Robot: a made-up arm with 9 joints.
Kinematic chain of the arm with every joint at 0, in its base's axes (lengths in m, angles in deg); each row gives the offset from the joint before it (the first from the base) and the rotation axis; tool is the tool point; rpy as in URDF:
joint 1: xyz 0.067 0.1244 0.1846 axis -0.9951 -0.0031 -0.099
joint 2: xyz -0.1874 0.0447 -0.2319 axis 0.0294 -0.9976 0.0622
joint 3: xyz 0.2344 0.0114 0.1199 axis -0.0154 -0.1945 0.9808
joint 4: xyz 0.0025 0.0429 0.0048 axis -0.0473 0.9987 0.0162
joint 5: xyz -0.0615 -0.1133 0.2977 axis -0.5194 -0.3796 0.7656
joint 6: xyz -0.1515 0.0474 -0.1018 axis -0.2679 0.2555 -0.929
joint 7: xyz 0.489 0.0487 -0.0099 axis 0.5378 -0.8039 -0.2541
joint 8: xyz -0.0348 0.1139 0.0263 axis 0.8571 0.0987 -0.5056
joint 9: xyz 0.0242 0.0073 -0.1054 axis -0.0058 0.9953 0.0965
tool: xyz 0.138 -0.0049 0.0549 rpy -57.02 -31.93 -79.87
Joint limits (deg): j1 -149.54..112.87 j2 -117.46..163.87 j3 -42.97..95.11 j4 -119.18..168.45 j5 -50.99..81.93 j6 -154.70..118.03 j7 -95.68..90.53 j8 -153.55..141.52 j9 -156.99..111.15
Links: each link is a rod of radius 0.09 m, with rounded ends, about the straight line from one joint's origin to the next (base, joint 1, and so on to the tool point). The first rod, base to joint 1, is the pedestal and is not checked.
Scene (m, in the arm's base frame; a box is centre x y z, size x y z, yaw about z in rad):
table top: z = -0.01
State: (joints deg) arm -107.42 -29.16 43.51 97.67 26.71 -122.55 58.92 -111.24 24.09
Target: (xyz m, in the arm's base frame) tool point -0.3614 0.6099 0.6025
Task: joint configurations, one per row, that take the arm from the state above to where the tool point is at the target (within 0.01 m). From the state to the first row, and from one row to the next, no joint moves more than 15 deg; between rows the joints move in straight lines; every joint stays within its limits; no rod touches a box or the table.
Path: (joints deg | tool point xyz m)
1: -96.34 -27.80 52.05 104.81 23.01 -108.19 59.24 -110.63 27.24 | 0.3763 -0.1223 0.9194
2: -85.27 -26.44 60.59 111.95 19.31 -93.84 59.57 -110.02 30.40 | 0.0832 0.1136 0.9968
3: -74.19 -25.08 69.13 119.09 15.61 -79.48 59.89 -109.41 33.55 | -0.1814 0.3891 0.8865
4: -63.11 -23.73 77.67 126.22 11.91 -65.13 60.22 -108.80 36.71 | -0.3614 0.6099 0.6025

